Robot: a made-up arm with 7 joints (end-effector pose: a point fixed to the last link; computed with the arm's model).
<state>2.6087 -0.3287 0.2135 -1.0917 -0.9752 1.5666 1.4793</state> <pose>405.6 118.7 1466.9 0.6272 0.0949 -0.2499 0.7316</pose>
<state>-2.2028 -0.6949 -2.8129 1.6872 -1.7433 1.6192 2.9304</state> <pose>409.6 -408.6 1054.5 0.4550 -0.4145 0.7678 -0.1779</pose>
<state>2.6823 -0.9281 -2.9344 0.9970 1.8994 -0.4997 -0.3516</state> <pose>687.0 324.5 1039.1 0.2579 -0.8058 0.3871 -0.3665</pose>
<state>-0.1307 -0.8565 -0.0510 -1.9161 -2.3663 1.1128 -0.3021</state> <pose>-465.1 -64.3 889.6 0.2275 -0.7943 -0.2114 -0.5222</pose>
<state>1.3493 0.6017 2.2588 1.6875 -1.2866 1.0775 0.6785</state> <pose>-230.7 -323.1 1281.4 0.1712 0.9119 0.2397 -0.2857</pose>
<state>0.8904 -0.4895 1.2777 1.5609 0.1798 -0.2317 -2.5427</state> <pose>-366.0 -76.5 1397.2 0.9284 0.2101 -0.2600 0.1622</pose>
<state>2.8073 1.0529 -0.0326 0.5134 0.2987 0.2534 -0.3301</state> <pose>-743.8 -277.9 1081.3 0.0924 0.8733 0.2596 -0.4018</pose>
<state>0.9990 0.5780 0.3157 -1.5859 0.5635 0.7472 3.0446</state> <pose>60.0 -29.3 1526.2 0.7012 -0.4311 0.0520 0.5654</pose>
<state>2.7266 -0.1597 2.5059 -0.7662 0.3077 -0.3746 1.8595</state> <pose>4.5 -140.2 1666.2 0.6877 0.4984 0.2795 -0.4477</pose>
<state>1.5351 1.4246 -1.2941 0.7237 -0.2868 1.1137 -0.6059</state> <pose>217.4 -721.7 973.9 0.2465 0.3549 0.4350 0.7900</pose>
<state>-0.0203 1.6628 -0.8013 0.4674 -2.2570 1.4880 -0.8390</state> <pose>844.4 16.6 816.2 0.4077 -0.1014 0.2450 -0.8737</pose>
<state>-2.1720 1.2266 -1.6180 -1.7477 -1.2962 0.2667 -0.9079</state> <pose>90.3 567.9 1076.5 0.3024 -0.5316 0.2722 -0.7428</pose>
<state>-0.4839 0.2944 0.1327 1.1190 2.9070 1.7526 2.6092</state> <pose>335.5 122.6 1514.1 0.9457 -0.0937 0.0040 0.3113</pose>
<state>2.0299 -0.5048 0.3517 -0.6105 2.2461 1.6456 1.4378</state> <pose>250.5 455.7 1339.8 0.1302 -0.9683 0.2069 0.0509</pose>
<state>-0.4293 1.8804 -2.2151 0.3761 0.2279 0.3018 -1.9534</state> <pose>789.7 363.5 676.7 0.4524 -0.6070 0.0640 -0.6502</pose>
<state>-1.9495 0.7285 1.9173 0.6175 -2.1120 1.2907 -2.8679</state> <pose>-16.5 597.3 1414.5 0.5874 -0.4478 -0.4240 -0.5240</pose>
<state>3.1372 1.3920 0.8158 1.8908 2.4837 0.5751 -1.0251</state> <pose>-509.4 253.7 763.8 0.5120 -0.5151 -0.4537 -0.5165</pose>
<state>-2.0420 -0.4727 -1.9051 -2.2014 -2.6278 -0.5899 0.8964</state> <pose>381.0 22.9 1167.4 0.5998 -0.6492 0.4524 -0.1187</pose>
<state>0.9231 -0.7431 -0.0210 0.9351 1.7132 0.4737 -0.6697</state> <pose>-257.3 197.6 1525.9 0.4215 0.3409 0.3060 -0.7827</pose>
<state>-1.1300 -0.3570 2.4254 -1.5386 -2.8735 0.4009 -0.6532</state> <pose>-111.3 106.1 1399.6 0.2777 -0.7127 0.4880 0.4205</pose>
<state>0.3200 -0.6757 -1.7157 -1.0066 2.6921 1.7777 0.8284</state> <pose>-432.3 -167.0 1317.4 0.3765 0.2048 0.9034 0.0167</pose>
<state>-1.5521 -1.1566 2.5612 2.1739 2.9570 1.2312 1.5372</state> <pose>212.1 -569.6 858.3 0.5855 0.7249 0.0628 0.3576</pose>
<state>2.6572 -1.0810 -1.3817 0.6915 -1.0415 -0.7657 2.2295</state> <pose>696.9 179.0 1231.3 0.0675 0.0126 0.1059 -0.9920</pose>
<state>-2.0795 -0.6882 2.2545 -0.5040 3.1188 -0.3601 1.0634</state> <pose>135.6 -436.0 1589.6 0.6886 0.0072 -0.0878 0.7198</pose>
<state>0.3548 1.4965 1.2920 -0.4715 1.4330 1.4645 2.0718</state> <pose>761.5 -208.8 1007.0 0.8753 -0.0759 0.0319 0.4765</pose>
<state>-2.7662 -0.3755 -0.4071 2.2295 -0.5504 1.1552 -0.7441</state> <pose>22.1 -140.2 1187.6 0.3809 0.8670 -0.2818 0.1541</pose>
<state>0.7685 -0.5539 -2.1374 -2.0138 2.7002 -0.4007 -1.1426</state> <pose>-297.5 -187.4 1291.5 0.8549 0.5142 -0.0254 0.0639</pose>
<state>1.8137 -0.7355 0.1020 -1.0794 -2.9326 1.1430 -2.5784</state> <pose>215.9 640.1 1085.0 0.0244 -0.4266 -0.8396 -0.3354</pose>
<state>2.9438 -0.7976 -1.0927 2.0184 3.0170 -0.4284 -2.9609</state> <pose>302.7 -165.8 1148.9 0.1225 -0.5932 -0.7132 0.3528</pose>
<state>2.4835 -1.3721 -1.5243 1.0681 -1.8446 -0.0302 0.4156</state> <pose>737.1 273.8 886.7 0.5639 0.0301 0.8142 -0.1351</pose>
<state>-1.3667 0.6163 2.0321 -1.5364 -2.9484 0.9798 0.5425</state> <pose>-93.6 414.0 1129.7 0.1427 0.9888 0.0400 -0.0172</pose>
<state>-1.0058 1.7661 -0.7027 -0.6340 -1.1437 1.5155 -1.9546</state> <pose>519.3 651.8 888.5 0.7588 -0.2256 -0.3187 -0.5213</pose>
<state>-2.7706 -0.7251 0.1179 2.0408 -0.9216 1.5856 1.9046</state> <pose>154.2 -93.2 1211.8 0.0567 -0.6305 -0.7293 0.2595</pose>
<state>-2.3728 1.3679 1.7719 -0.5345 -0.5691 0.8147 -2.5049</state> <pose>-673.4 525.9 938.3 0.1773 0.5465 -0.5375 -0.6173</pose>
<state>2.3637 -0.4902 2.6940 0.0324 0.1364 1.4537 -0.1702</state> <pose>238.6 372.8 1502.5 0.2315 -0.5209 0.7599 0.3124</pose>
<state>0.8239 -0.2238 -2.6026 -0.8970 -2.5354 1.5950 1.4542</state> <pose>-190.3 -179.6 1503.0 0.3909 -0.1175 -0.8745 0.2622</pose>
